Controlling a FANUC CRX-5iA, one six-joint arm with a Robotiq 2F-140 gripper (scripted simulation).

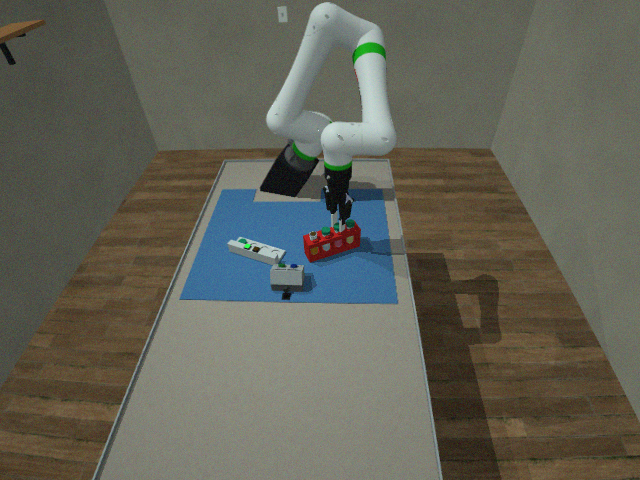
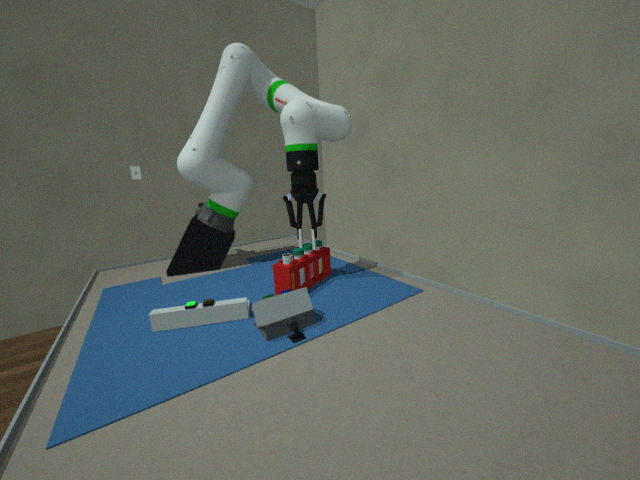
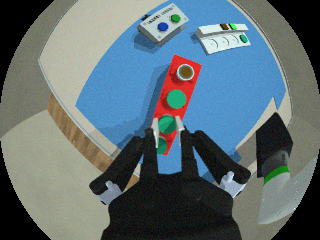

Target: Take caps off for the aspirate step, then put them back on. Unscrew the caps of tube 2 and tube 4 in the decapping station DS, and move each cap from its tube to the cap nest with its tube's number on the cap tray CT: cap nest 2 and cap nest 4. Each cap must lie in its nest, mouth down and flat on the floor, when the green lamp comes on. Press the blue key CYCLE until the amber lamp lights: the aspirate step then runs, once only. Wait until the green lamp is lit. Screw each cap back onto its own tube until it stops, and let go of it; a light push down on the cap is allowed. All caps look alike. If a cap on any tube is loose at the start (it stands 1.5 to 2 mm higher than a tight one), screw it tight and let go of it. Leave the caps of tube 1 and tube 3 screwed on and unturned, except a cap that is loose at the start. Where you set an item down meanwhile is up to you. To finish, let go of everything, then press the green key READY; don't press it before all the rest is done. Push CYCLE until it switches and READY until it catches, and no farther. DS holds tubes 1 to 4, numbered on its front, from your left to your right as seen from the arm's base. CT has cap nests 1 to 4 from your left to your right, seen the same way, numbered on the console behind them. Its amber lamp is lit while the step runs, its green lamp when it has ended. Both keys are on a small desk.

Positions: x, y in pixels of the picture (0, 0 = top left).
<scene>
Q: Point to a grey key desk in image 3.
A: At 149, 26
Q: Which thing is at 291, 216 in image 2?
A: The gripper.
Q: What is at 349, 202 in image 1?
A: The gripper.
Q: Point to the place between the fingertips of the gripper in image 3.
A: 167, 123
</scene>
